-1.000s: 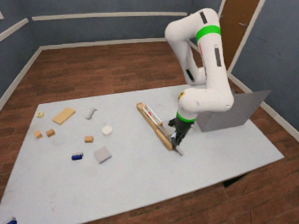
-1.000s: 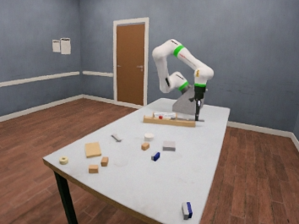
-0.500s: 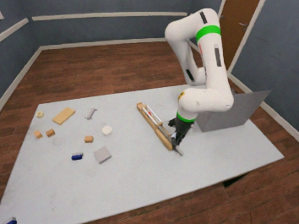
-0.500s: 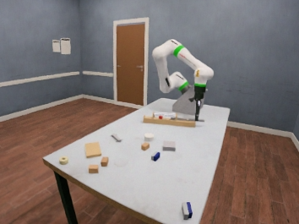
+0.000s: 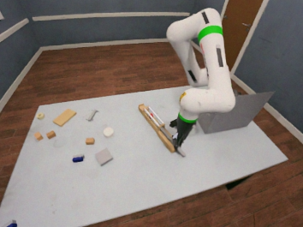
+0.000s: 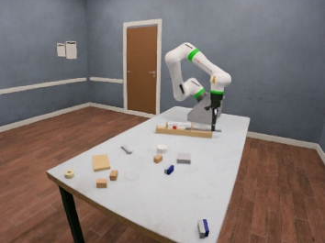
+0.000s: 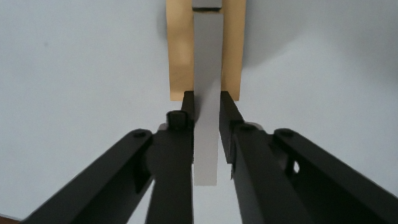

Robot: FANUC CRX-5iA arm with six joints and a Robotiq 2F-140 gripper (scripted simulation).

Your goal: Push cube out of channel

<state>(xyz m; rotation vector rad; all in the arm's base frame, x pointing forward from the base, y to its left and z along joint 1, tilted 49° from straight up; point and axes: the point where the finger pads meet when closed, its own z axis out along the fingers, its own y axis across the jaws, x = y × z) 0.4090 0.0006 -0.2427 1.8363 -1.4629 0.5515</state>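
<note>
Now: the tan channel 250 mm to the right of my hand, 70 mm ahead of it and 30 mm below it. Round my hand: red cube: 290 mm to the right, 80 mm ahead, 30 mm below; then grey square block: 440 mm ahead, 80 mm to the right, 70 mm below; then thin grey stick: 30 mm below.
</note>
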